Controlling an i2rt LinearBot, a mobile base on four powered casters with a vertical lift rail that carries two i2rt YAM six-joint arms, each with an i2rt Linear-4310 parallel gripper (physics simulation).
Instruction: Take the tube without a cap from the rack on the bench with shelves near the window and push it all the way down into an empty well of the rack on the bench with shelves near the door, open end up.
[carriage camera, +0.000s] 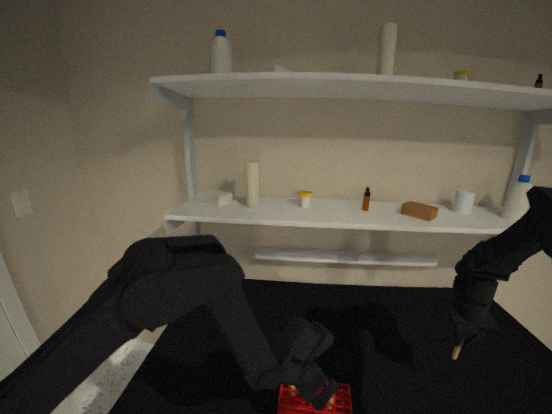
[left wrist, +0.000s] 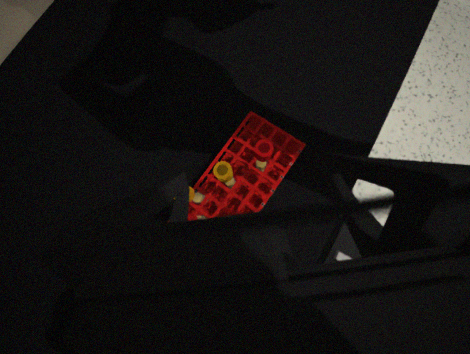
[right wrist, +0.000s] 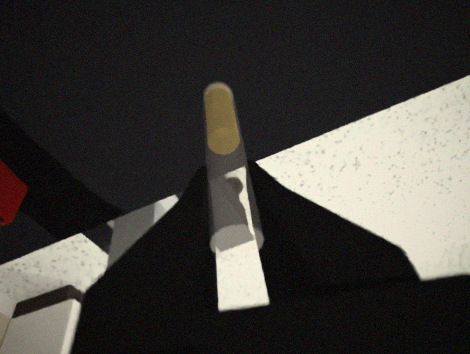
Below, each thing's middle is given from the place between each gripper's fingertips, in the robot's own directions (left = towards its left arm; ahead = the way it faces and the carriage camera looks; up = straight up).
Scene:
I see my left gripper 60 mm short of the uncapped tube (right wrist: 235, 232), 370 mm to the left of it and 40 mm below it.
My right gripper is now 1 cm short of the uncapped tube and 1 cm above it.

